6 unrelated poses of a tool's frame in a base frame.
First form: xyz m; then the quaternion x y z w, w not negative.
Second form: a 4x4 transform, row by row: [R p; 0 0 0 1], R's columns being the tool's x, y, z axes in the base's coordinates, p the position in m. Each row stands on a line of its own. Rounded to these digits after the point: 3 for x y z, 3 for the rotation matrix.
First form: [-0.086 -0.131 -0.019 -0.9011 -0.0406 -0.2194 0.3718]
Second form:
0.900 0.236 0.365 -0.086
-0.090 -0.720 0.688 -0.131
0.426 -0.652 -0.627 -0.019
0 0 0 1

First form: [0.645 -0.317 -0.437 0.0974 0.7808 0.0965 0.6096]
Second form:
-0.238 0.034 0.971 0.645
0.270 0.962 0.032 -0.317
-0.933 0.269 -0.238 -0.437
0 0 0 1

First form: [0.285 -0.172 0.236 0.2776 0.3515 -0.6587 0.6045]
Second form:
-0.115 0.992 0.059 0.285
-0.601 -0.022 -0.799 -0.172
-0.791 -0.127 0.599 0.236
0 0 0 1

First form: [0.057 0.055 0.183 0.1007 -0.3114 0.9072 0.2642]
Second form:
-0.840 -0.542 0.018 0.057
0.417 -0.666 -0.618 0.055
0.347 -0.512 0.786 0.183
0 0 0 1

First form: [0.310 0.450 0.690 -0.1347 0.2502 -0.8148 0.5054]
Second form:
-0.453 0.756 0.472 0.310
-0.891 -0.364 -0.272 0.450
-0.033 -0.544 0.839 0.690
0 0 0 1

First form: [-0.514 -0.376 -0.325 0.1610 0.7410 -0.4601 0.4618]
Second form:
-0.522 0.664 0.536 -0.514
-0.186 0.525 -0.831 -0.376
-0.833 -0.533 -0.150 -0.325
0 0 0 1

